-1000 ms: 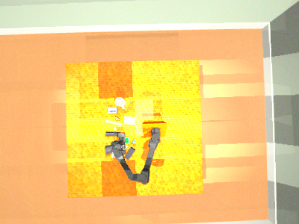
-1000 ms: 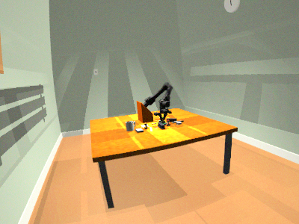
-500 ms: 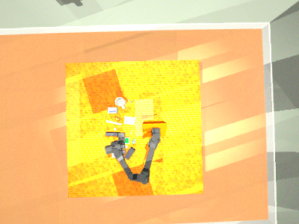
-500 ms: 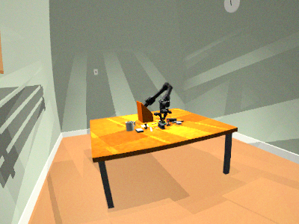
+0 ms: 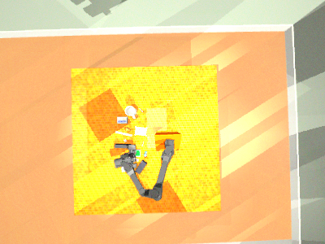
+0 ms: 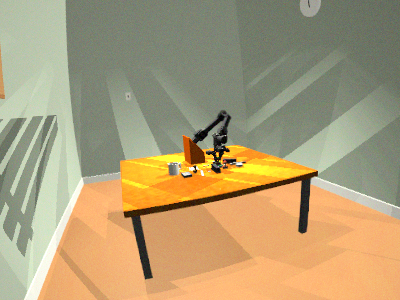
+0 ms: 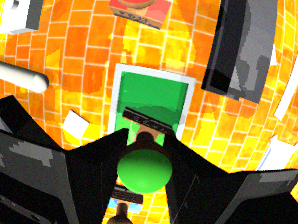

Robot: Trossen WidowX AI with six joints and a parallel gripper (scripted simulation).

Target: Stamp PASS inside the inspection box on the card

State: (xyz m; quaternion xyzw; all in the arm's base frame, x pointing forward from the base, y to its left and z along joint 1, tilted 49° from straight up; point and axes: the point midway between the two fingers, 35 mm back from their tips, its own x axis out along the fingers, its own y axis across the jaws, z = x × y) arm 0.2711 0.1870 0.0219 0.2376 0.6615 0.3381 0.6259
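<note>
Right now the green flat pad is 30 mm below my gripper tip. Round my gripper tip: red-handled stamp 90 mm ahead, 30 mm to the left, 20 mm below; green-topped stamp right at my gripper tip; blue-topped stamp 90 mm behind, 20 mm below.
</note>
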